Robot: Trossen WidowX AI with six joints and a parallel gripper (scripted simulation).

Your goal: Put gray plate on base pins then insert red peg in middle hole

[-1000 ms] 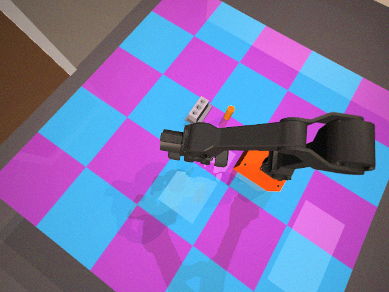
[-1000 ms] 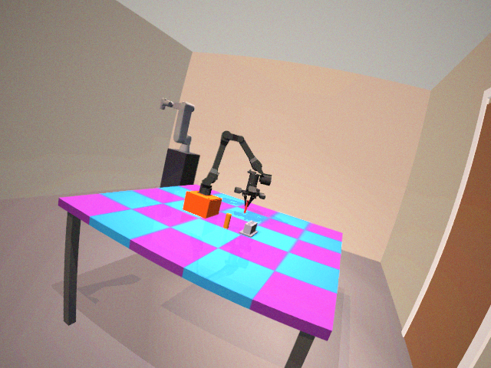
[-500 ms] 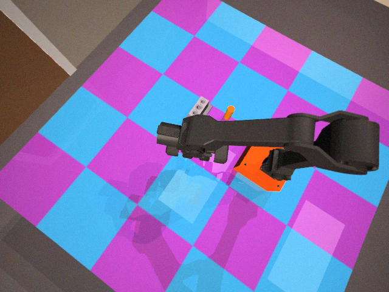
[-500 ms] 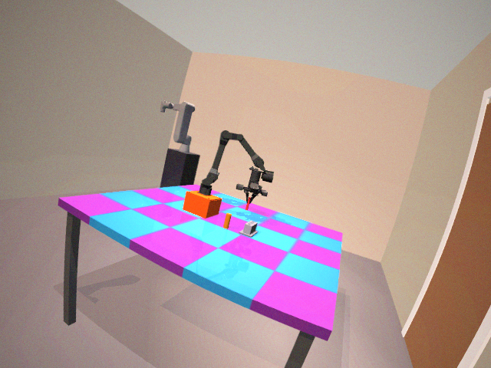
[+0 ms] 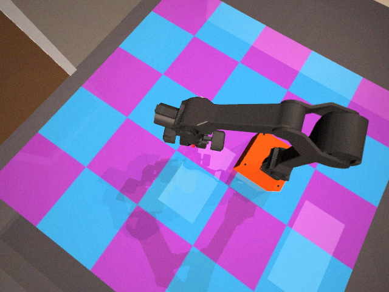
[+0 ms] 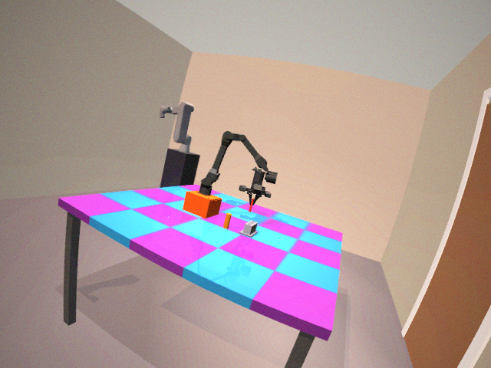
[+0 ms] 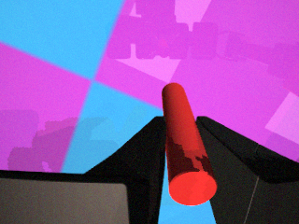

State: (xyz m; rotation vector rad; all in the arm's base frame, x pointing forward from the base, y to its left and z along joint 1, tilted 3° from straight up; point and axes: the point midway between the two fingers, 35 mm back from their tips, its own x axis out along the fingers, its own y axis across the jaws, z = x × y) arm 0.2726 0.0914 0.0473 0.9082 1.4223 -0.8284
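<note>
The gray plate lies 150 mm to the right of my gripper tip, 80 mm ahead of it and 70 mm below it. The rest, counted from my gripper tip: red peg (right at my gripper tip); orange cylinder (210 mm to the right, 70 mm below, 30 mm behind); base (150 mm to the right, 110 mm below, 80 mm ahead).
</note>
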